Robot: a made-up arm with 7 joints. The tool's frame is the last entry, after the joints. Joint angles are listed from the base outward.
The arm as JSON. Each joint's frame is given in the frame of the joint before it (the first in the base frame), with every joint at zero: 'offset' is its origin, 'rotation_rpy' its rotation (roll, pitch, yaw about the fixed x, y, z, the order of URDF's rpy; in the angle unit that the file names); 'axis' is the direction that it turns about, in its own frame. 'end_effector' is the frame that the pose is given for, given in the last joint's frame.
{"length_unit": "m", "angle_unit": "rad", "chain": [
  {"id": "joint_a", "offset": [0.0, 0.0, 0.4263], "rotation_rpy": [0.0, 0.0, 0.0], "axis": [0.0, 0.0, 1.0]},
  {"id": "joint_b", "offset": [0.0, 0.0, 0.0], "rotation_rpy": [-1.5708, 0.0, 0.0], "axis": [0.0, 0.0, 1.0]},
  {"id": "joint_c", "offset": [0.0, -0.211, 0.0], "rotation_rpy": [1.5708, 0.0, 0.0], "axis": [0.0, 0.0, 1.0]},
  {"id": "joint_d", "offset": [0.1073, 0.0, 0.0], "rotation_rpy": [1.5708, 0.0, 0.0], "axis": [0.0, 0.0, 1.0]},
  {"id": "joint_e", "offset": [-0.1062, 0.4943, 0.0], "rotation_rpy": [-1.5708, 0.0, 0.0], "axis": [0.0, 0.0, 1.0]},
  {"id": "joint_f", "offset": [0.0, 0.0, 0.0], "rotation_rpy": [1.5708, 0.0, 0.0], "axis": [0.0, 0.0, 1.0]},
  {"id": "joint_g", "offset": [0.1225, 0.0, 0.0], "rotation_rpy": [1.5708, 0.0, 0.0], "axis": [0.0, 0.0, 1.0]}
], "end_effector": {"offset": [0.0, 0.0, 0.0], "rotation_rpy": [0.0, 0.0, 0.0]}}
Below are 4 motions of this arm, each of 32 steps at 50 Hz.
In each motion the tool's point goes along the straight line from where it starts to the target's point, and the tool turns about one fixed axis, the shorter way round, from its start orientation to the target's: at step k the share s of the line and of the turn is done. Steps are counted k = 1, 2, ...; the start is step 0. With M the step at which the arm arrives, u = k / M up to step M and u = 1 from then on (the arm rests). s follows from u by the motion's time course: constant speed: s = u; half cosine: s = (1 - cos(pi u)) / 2; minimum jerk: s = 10 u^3 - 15 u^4 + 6 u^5.
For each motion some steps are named. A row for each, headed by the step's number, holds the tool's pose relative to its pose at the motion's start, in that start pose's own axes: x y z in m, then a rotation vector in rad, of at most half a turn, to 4 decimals.
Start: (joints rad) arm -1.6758 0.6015 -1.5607 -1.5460 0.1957 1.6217 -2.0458
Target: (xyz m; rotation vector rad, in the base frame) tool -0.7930 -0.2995 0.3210 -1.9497 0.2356 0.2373
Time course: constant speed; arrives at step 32
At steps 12, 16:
12: 0.1029 0.0616 0.1048 0.2186 -0.2066 -0.3325
16: 0.1372 0.0822 0.1398 0.2914 -0.2755 -0.4433

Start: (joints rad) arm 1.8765 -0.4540 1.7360 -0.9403 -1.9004 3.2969 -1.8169
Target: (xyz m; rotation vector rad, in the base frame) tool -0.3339 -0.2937 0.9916 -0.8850 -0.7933 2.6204
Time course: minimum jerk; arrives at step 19
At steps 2, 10, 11, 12, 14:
2: 0.0008 -0.0025 -0.0007 0.0042 0.0001 0.0011
10: 0.0458 -0.1402 -0.0385 0.2322 0.0051 0.0613
11: 0.0538 -0.1648 -0.0453 0.2730 0.0060 0.0721
12: 0.0613 -0.1878 -0.0516 0.3110 0.0068 0.0821
14: 0.0735 -0.2252 -0.0619 0.3730 0.0081 0.0985

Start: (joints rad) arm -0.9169 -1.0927 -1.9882 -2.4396 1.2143 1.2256 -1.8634
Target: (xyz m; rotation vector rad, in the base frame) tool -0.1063 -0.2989 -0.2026 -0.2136 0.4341 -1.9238
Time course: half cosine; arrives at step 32
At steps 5, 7, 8, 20, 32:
5: -0.0213 -0.0058 -0.0162 0.0042 -0.0046 0.0847
7: -0.0410 -0.0111 -0.0311 0.0082 -0.0088 0.1629
8: -0.0529 -0.0143 -0.0401 0.0105 -0.0113 0.2102
20: -0.2496 -0.0675 -0.1895 0.0497 -0.0534 0.9924
32: -0.3611 -0.0977 -0.2740 0.0719 -0.0772 1.4355

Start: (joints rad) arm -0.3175 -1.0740 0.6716 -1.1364 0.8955 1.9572 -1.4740
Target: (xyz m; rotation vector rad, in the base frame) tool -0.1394 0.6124 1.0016 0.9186 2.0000 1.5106
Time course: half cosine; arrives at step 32
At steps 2, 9, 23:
2: 0.0011 -0.0009 0.0018 0.0013 -0.0016 0.0020
9: 0.0212 -0.0172 0.0345 0.0238 -0.0304 0.0379
23: 0.0950 -0.0770 0.1542 0.1066 -0.1360 0.1696

